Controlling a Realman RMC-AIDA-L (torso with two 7-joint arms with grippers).
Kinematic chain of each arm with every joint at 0, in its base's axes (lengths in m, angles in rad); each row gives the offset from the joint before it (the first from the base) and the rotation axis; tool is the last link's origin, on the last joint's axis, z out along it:
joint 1: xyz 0 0 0.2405 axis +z
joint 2: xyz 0 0 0 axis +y
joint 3: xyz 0 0 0.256 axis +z
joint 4: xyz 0 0 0 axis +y
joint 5: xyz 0 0 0.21 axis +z
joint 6: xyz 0 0 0 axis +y
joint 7: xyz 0 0 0.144 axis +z
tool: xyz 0 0 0
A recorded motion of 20 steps. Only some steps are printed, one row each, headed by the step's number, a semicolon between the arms.
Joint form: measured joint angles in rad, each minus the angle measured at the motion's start. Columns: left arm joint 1, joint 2, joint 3, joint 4, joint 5, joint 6, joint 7; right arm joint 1, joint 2, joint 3, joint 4, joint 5, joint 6, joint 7.
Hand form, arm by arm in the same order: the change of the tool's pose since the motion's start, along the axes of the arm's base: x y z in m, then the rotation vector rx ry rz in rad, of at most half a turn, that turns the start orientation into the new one. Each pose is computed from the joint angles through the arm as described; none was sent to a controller.
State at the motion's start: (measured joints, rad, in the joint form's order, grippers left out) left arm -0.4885 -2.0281 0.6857 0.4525 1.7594 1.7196 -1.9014; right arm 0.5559 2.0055 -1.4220 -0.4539 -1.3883 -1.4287 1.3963
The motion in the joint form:
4: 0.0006 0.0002 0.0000 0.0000 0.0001 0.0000 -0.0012; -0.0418 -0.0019 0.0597 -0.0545 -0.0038 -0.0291 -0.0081
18: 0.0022 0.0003 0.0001 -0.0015 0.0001 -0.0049 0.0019; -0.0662 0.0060 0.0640 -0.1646 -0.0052 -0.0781 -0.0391
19: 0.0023 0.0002 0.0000 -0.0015 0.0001 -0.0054 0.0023; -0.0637 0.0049 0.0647 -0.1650 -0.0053 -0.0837 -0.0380
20: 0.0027 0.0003 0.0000 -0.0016 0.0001 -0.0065 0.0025; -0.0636 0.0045 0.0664 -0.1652 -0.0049 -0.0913 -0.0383
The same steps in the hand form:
4: -0.0002 -0.0001 0.0001 -0.0007 -0.0002 0.0014; 0.0013 0.0008 0.0140 0.0550 0.0414 0.0041
18: -0.0012 -0.0002 -0.0003 0.0025 0.0030 0.0051; -0.0163 -0.0006 0.0233 0.0869 0.0749 0.1275
19: -0.0013 -0.0002 -0.0003 0.0030 0.0032 0.0053; -0.0173 -0.0005 0.0240 0.0836 0.0774 0.1321
20: -0.0016 -0.0002 -0.0003 0.0036 0.0040 0.0064; -0.0177 -0.0011 0.0246 0.0806 0.0821 0.1357

